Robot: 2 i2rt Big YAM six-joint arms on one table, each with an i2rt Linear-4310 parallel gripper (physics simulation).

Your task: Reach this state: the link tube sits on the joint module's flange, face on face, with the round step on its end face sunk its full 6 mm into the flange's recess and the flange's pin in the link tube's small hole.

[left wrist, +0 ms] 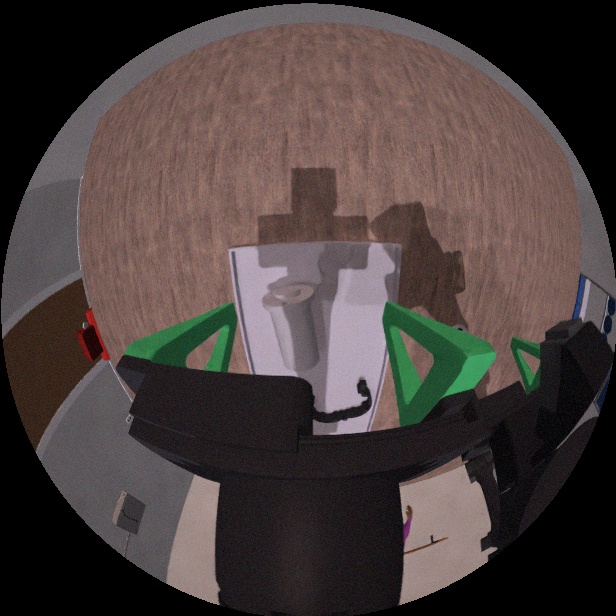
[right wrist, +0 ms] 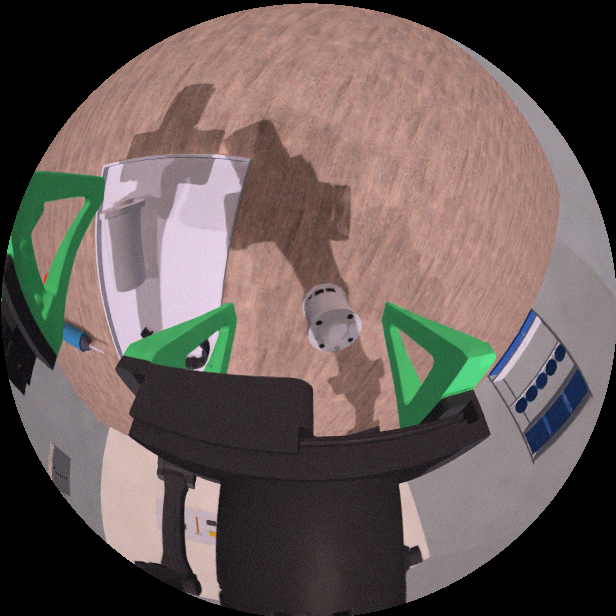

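The grey link tube (left wrist: 293, 321) lies on a white tray (left wrist: 316, 321) on the wooden table. My left gripper (left wrist: 310, 350) hangs above the tray, open and empty, with its green fingers on either side of the tube. In the right wrist view the tube (right wrist: 126, 241) and the tray (right wrist: 166, 247) are at the left. The joint module (right wrist: 332, 318), a short pale cylinder whose end face has small holes, stands on the bare table to the right of the tray. My right gripper (right wrist: 310, 350) is above it, open and empty, with the module between the fingers' lines.
A black curved cable piece (left wrist: 350, 402) lies at the tray's near end. The right arm (left wrist: 563, 367) is close on the left gripper's right. A blue tool (right wrist: 80, 339) and a red item (left wrist: 91, 339) lie at the table's left edge. A blue-and-white panel (right wrist: 540, 385) is off the table at the right.
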